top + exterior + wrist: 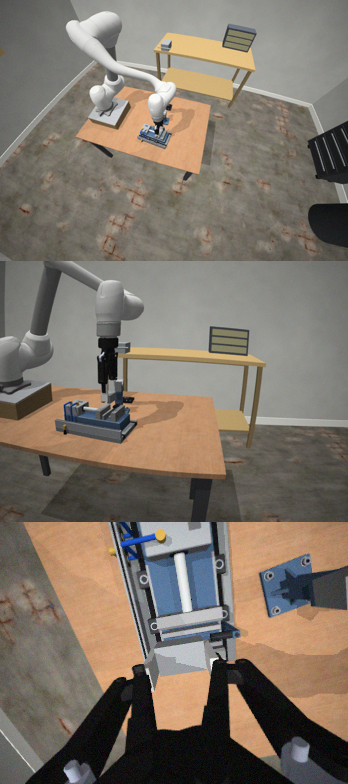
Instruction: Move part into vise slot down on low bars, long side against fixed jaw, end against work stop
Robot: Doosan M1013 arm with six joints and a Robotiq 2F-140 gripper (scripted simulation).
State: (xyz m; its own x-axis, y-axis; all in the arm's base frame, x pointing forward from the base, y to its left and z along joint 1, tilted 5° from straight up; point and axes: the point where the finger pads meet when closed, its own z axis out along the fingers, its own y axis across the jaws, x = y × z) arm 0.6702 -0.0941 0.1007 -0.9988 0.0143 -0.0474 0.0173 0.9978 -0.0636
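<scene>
The part is 30 mm below my hand. From my hand the other things lie so: work stop (70 mm to the left, 80 mm below); moving jaw (40 mm behind, 20 mm to the left, 90 mm below); fixed jaw (30 mm ahead, 20 mm to the left, 90 mm below).
</scene>
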